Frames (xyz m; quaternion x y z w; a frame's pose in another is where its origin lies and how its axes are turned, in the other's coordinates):
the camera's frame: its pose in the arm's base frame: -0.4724 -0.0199 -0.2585 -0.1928 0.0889 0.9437 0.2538
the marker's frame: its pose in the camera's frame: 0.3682 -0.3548 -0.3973 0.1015 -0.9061 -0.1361 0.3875
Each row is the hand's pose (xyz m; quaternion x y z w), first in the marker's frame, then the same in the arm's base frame.
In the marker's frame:
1: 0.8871 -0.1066 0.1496 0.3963 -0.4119 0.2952 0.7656
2: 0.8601 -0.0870 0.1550 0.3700 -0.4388 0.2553 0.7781
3: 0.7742 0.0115 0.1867 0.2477 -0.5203 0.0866 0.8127
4: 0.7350 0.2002 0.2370 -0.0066 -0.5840 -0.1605 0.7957
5: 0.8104 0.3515 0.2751 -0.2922 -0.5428 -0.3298 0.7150
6: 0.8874 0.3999 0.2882 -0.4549 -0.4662 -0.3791 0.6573
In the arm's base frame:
1: 0.1257 0.4365 -0.1082 -0.9049 0.2686 -0.1997 0.2629
2: 0.1064 0.4149 -0.1256 -0.9246 0.2603 -0.1682 0.2215
3: 0.0363 0.3094 -0.1709 -0.9738 0.2182 -0.0501 0.0396
4: -0.0458 0.1297 -0.1455 0.9400 -0.1670 -0.1217 0.2715
5: -0.0625 0.0004 -0.0313 0.7834 -0.1508 -0.2204 0.5612
6: -0.0421 -0.0349 0.0510 0.6526 -0.1602 -0.2248 0.7057

